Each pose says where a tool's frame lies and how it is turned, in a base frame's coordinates. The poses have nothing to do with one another.
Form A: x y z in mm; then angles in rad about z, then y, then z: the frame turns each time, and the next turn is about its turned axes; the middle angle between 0 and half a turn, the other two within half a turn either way.
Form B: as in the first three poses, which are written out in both.
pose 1, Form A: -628.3, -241.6, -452.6, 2.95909, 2.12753, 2.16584
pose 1, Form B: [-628.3, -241.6, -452.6], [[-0.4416, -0.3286, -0.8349], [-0.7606, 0.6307, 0.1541], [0.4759, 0.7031, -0.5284]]
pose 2, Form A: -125.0, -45.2, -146.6, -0.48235, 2.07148, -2.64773
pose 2, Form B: [-125.0, -45.2, -146.6], [[0.1546, -0.6100, 0.7772], [-0.6160, -0.6745, -0.4069], [0.7724, -0.4158, -0.4800]]
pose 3, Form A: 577.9, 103.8, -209.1, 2.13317, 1.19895, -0.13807
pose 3, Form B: [577.9, 103.8, -209.1], [[-0.0755, -0.8646, -0.4968], [0.3778, -0.4858, 0.7882], [-0.9228, -0.1282, 0.3633]]
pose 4, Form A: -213.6, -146.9, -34.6, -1.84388, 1.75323, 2.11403
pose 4, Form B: [-213.6, -146.9, -34.6], [[0.7990, -0.5396, -0.2652], [-0.3212, -0.0101, -0.9470], [0.5083, 0.8418, -0.1814]]
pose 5, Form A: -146.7, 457.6, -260.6, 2.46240, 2.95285, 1.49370
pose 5, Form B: [-146.7, 457.6, -260.6], [[-0.5674, -0.8104, -0.1460], [-0.8233, 0.5552, 0.1179], [-0.0145, 0.1871, -0.9822]]
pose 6, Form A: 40.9, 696.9, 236.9, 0.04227, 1.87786, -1.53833
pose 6, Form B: [40.9, 696.9, 236.9], [[0.0324, -0.3032, 0.9524], [-0.9990, 0.0197, 0.0403], [-0.0309, -0.9527, -0.3023]]
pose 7, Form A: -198.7, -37.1, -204.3, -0.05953, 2.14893, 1.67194
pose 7, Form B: [-198.7, -37.1, -204.3], [[0.1143, 0.5367, 0.8360], [0.9898, -0.1331, -0.0498], [0.0846, 0.8332, -0.5465]]
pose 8, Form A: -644.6, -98.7, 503.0, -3.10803, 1.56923, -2.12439
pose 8, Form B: [-644.6, -98.7, 503.0], [[-0.0277, -0.0190, -0.9994], [0.8502, 0.5254, -0.0336], [0.5257, -0.8506, 0.0016]]
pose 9, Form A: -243.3, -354.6, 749.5, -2.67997, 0.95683, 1.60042
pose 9, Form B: [-243.3, -354.6, 749.5], [[0.4605, 0.5024, -0.7318], [-0.8873, 0.2830, -0.3641], [0.0242, 0.8170, 0.5761]]
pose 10, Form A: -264.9, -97.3, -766.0, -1.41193, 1.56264, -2.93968
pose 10, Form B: [-264.9, -97.3, -766.0], [[-0.1993, -0.9671, 0.1582], [-0.0238, -0.1566, -0.9874], [0.9797, -0.2005, 0.0082]]
